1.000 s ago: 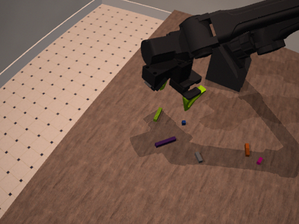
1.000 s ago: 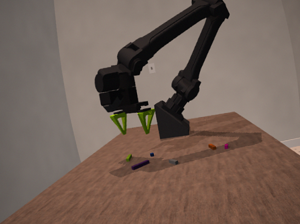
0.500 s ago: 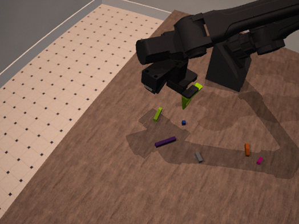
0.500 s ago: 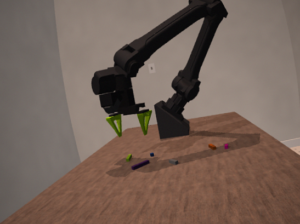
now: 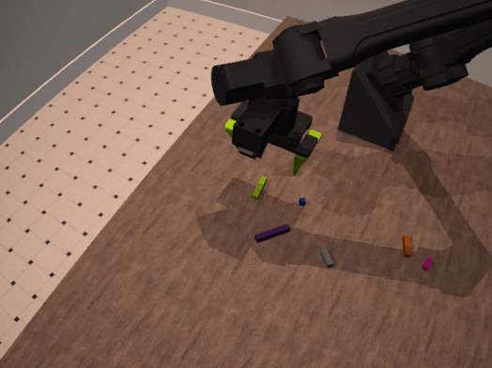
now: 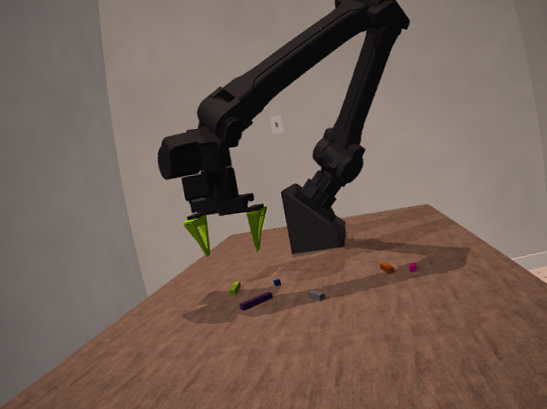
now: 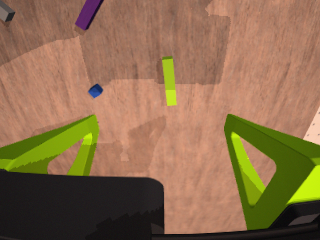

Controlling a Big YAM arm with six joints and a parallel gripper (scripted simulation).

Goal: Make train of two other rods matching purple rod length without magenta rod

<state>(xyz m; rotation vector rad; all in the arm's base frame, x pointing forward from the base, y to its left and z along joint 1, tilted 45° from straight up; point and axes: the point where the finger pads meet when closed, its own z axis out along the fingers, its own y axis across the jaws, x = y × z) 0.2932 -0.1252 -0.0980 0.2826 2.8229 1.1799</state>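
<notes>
The lime rod lies 70 mm below my hand and 10 mm to the right of it. From my hand the other things lie so: grey rod 140 mm to the left, 110 mm ahead, 70 mm below; blue rod 70 mm to the left, 70 mm below; purple rod 90 mm ahead, 70 mm below, 40 mm to the left.
</notes>
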